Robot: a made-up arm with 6 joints. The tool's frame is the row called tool.
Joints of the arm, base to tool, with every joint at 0 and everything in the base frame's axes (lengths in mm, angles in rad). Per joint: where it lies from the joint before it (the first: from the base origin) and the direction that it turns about. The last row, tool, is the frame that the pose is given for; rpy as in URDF.
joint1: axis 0 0 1 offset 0.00 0.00 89.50
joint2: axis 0.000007 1 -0.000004 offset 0.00 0.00 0.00
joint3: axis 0.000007 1 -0.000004 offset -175.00 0.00 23.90
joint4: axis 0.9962 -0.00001 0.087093 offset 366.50 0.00 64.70
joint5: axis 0.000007 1 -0.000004 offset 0.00 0.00 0.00
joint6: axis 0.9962 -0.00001 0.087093 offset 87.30 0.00 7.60
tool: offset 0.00 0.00 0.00 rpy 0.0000 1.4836 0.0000
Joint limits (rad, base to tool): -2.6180..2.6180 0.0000..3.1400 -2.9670..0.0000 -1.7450..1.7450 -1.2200..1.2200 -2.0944..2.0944
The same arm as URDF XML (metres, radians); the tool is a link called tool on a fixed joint. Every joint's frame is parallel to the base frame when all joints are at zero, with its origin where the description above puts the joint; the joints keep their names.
<robot name="arm">
  <joint name="joint1" type="revolute">
    <parent link="base_link"/>
    <child link="link1"/>
    <origin xyz="0 0 0.0895"/>
    <axis xyz="0 0 1"/>
    <limit lower="-2.618" upper="2.618"/>
  </joint>
  <joint name="joint2" type="revolute">
    <parent link="link1"/>
    <child link="link2"/>
    <origin xyz="0 0 0"/>
    <axis xyz="0 1 0"/>
    <limit lower="0" upper="3.14"/>
  </joint>
  <joint name="joint3" type="revolute">
    <parent link="link2"/>
    <child link="link3"/>
    <origin xyz="-0.175 0 0.0239"/>
    <axis xyz="0 1 0"/>
    <limit lower="-2.967" upper="0"/>
  </joint>
  <joint name="joint4" type="revolute">
    <parent link="link3"/>
    <child link="link4"/>
    <origin xyz="0.3665 0 0.0647"/>
    <axis xyz="0.9962 0 0.0871"/>
    <limit lower="-1.745" upper="1.745"/>
  </joint>
  <joint name="joint5" type="revolute">
    <parent link="link4"/>
    <child link="link5"/>
    <origin xyz="0 0 0"/>
    <axis xyz="0 1 0"/>
    <limit lower="-1.22" upper="1.22"/>
  </joint>
  <joint name="joint6" type="revolute">
    <parent link="link5"/>
    <child link="link6"/>
    <origin xyz="0.0873 0 0.0076"/>
    <axis xyz="0.9962 0 0.0871"/>
    <limit lower="-2.0944" upper="2.0944"/>
  </joint>
  <joint name="tool_fixed" type="fixed">
    <parent link="link6"/>
    <child link="tool"/>
    <origin xyz="0 0 0" rpy="0 1.4836 0"/>
  </joint>
  <link name="base_link"/>
  <link name="link1"/>
  <link name="link2"/>
  <link name="link3"/>
  <link name="link4"/>
  <link name="link5"/>
  <link name="link6"/>
  <link name="tool"/>
</robot>

